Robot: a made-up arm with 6 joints. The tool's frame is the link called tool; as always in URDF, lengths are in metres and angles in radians.
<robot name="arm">
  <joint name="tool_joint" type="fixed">
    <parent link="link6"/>
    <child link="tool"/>
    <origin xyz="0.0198 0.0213 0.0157"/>
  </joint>
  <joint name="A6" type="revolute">
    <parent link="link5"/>
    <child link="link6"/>
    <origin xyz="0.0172 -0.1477 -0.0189"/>
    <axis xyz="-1 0 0"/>
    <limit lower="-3.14" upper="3.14" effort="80" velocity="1"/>
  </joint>
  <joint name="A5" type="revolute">
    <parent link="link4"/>
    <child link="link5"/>
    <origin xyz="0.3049 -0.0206 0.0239"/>
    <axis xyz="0 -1 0"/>
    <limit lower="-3.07" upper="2.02" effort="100" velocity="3.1"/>
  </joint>
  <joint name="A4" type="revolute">
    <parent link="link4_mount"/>
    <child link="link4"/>
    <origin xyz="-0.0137 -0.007 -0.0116"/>
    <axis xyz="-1 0 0"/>
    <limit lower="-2.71" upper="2" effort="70" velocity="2"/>
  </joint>
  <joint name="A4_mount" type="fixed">
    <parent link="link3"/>
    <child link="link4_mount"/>
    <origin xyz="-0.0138 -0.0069 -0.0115"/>
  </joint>
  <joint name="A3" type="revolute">
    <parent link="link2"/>
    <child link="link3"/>
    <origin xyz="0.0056 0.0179 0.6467"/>
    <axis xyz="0 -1 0"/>
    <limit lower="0.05" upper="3.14" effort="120" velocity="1.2"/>
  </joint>
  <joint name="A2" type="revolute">
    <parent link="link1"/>
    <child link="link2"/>
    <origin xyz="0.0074 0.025 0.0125"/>
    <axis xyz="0 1 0"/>
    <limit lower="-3.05" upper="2.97" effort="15" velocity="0.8"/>
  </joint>
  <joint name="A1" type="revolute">
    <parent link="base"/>
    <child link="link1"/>
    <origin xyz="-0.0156 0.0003 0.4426"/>
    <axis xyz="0 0 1"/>
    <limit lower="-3.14" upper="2.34" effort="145" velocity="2.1"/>
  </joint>
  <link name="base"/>
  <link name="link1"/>
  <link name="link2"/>
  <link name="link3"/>
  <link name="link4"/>
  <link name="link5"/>
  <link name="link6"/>
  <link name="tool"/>
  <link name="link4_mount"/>
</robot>
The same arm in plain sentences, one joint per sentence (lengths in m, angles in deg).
The arm has six revolute joints in a row. What follows holds with every joint at zero, and every direction is one of the base frame's. The first joint lies 0.0156 m along -x and 0.0003 m along +y and 0.4426 m along +z from the base frame's origin and turns about +z, from -179.91 to 134.07 deg. The second joint lies 0.0074 m along +x and 0.0250 m along +y and 0.0125 m along +z from the first joint and turns about +y, from -174.75 to 170.17 deg. The third joint lies 0.0056 m along +x and 0.0179 m along +y and 0.6467 m along +z from the second joint and turns about -y, from 2.86 to 179.91 deg. The fourth joint lies 0.0275 m along -x and 0.0139 m along -y and 0.0231 m along -z from the third joint and turns about -x, from -155.27 to 114.59 deg. The fifth joint lies 0.3049 m along +x and 0.0206 m along -y and 0.0239 m along +z from the fourth joint and turns about -y, from -175.90 to 115.74 deg. The sixth joint lies 0.0172 m along +x and 0.1477 m along -y and 0.0189 m along -z from the fifth joint and turns about -x, from -179.91 to 179.91 deg. The tool frame, which is the frame that the pose is given for, lies 0.0198 m along +x and 0.0213 m along +y and 0.0157 m along +z from the sixth joint; its axes are parallel to the base frame's.
